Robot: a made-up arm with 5 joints. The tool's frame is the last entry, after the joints.
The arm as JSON. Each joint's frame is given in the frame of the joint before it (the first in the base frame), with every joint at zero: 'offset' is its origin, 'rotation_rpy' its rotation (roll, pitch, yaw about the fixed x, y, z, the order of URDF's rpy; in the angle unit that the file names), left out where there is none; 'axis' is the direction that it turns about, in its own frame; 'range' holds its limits. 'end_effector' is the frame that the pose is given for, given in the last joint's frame.
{
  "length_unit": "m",
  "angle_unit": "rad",
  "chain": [
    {
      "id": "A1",
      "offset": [
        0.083,
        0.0,
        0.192
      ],
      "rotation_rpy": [
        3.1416,
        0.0,
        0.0
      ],
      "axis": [
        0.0,
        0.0,
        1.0
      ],
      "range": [
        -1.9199,
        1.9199
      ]
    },
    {
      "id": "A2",
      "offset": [
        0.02,
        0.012,
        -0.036
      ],
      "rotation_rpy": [
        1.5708,
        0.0,
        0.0
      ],
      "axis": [
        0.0,
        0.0,
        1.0
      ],
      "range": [
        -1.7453,
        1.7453
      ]
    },
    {
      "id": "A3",
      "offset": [
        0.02,
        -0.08,
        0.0
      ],
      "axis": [
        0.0,
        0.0,
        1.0
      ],
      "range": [
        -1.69,
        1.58
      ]
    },
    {
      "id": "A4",
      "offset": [
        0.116,
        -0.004,
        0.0
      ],
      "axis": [
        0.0,
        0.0,
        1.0
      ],
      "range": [
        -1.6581,
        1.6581
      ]
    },
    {
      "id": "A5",
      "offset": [
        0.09,
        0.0,
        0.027
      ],
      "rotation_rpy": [
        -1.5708,
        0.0,
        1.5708
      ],
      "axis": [
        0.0,
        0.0,
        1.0
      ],
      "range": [
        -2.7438,
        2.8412
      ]
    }
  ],
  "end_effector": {
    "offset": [
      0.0,
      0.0,
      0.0
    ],
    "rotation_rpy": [
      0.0,
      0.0,
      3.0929
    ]
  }
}
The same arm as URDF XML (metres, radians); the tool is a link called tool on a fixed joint. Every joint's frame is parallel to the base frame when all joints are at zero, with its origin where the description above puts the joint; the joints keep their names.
<robot name="arm">
  <joint name="tool_fixed" type="fixed">
    <parent link="link5"/>
    <child link="tool"/>
    <origin xyz="0.0000 0.0000 0.0000" rpy="1.5707 -1.5221 -1.5707"/>
  </joint>
  <joint name="A5" type="revolute">
    <parent link="link4"/>
    <child link="link5"/>
    <origin xyz="0.0900 0.0270 0.0000"/>
    <axis xyz="-1 0 0"/>
    <limit lower="-2.7438" upper="2.8412"/>
  </joint>
  <joint name="A4" type="revolute">
    <parent link="link3"/>
    <child link="link4"/>
    <origin xyz="0.1160 0.0000 0.0040"/>
    <axis xyz="0 1 0"/>
    <limit lower="-1.6581" upper="1.6581"/>
  </joint>
  <joint name="A3" type="revolute">
    <parent link="link2"/>
    <child link="link3"/>
    <origin xyz="0.0200 0.0000 0.0800"/>
    <axis xyz="0 1 0"/>
    <limit lower="-1.6900" upper="1.5800"/>
  </joint>
  <joint name="A2" type="revolute">
    <parent link="link1"/>
    <child link="link2"/>
    <origin xyz="0.0200 -0.0120 0.0360"/>
    <axis xyz="0 1 0"/>
    <limit lower="-1.7453" upper="1.7453"/>
  </joint>
  <joint name="A1" type="revolute">
    <parent link="base_link"/>
    <child link="link1"/>
    <origin xyz="0.0830 0.0000 0.1920"/>
    <axis xyz="0 0 -1"/>
    <limit lower="-1.9199" upper="1.9199"/>
  </joint>
  <link name="base_link"/>
  <link name="link1"/>
  <link name="link2"/>
  <link name="link3"/>
  <link name="link4"/>
  <link name="link5"/>
  <link name="tool"/>
</robot>

